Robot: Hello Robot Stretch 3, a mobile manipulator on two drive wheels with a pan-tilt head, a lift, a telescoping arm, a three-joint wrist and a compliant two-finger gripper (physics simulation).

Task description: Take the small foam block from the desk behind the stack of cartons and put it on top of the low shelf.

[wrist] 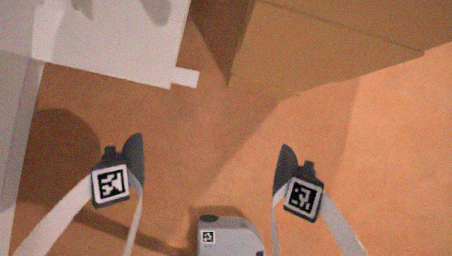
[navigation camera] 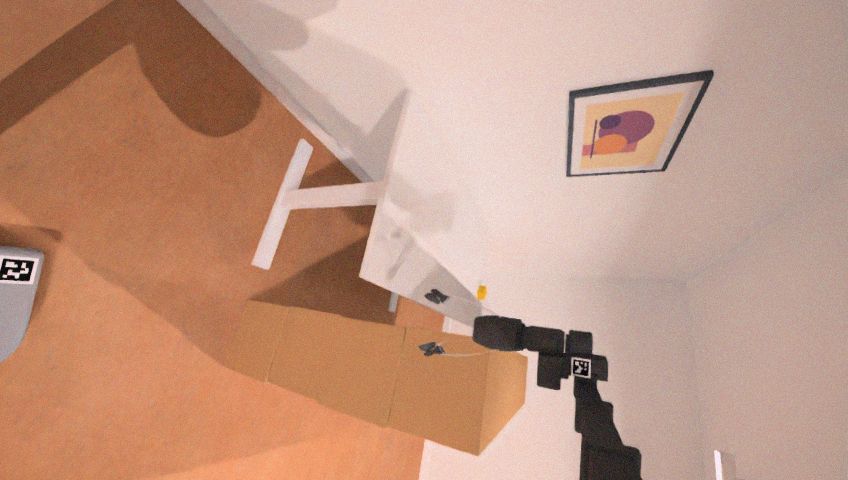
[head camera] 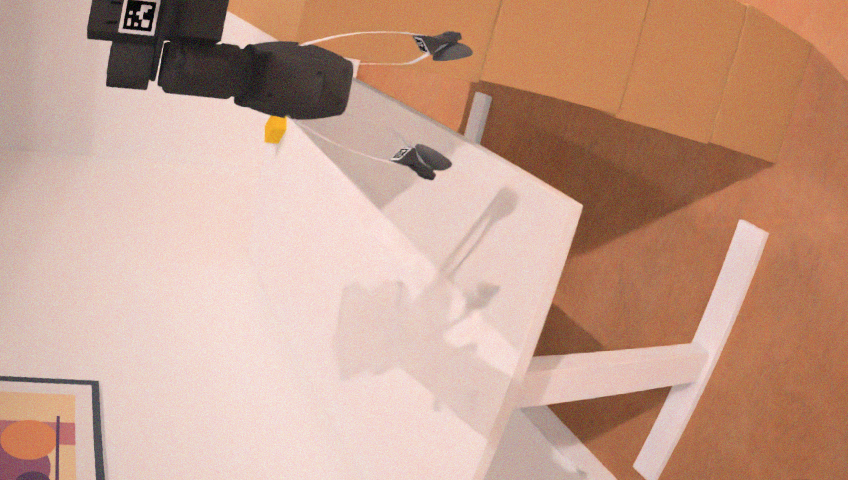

Labels:
my gripper: wrist 211, 158; navigation camera; head camera
same spot on my gripper: (head camera: 422, 159) = (navigation camera: 436, 297)
same spot on stack of brown cartons: (navigation camera: 374, 372) = (wrist: 325, 46)

